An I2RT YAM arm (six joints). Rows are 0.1 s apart.
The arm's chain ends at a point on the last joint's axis. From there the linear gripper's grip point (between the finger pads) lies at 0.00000 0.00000 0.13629 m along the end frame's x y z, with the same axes.
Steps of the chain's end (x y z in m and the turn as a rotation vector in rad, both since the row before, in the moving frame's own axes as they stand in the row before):
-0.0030, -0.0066, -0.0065, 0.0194, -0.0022, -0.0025
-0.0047, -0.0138, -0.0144, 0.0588, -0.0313, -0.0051
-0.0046, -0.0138, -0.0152, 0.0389, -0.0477, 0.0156
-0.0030, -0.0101, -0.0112, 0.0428, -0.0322, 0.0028
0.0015, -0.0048, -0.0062, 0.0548, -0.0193, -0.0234
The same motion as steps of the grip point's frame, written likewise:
-0.0033, -0.0092, -0.0065, 0.0194, -0.0022, -0.0025
-0.0090, -0.0218, -0.0147, 0.0588, -0.0313, -0.0051
-0.0111, -0.0191, -0.0155, 0.0389, -0.0477, 0.0156
-0.0074, -0.0159, -0.0114, 0.0428, -0.0322, 0.0028
-0.0012, -0.0122, -0.0064, 0.0548, -0.0193, -0.0234

